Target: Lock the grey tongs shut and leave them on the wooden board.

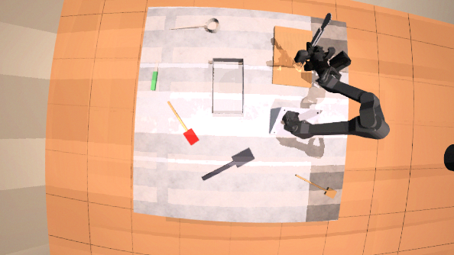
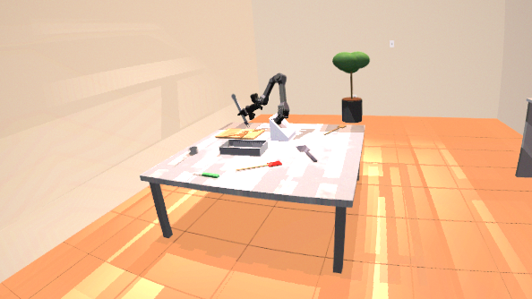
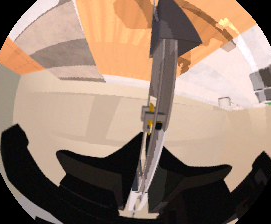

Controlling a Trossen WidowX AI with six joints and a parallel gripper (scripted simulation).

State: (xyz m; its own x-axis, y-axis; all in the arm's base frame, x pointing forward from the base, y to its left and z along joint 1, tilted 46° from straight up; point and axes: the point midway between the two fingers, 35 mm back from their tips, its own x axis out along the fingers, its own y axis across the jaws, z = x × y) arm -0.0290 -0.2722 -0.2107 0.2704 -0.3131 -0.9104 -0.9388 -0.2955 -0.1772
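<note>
Right now the wooden board is 16 cm below my gripper tip. The rest, counted from my gripper tip: grey roasting tin (35 cm ahead, 26 cm to the left, 14 cm below); red spatula (55 cm ahead, 52 cm to the left, 16 cm below); dark spatula (69 cm to the left, 25 cm ahead, 17 cm below).
</note>
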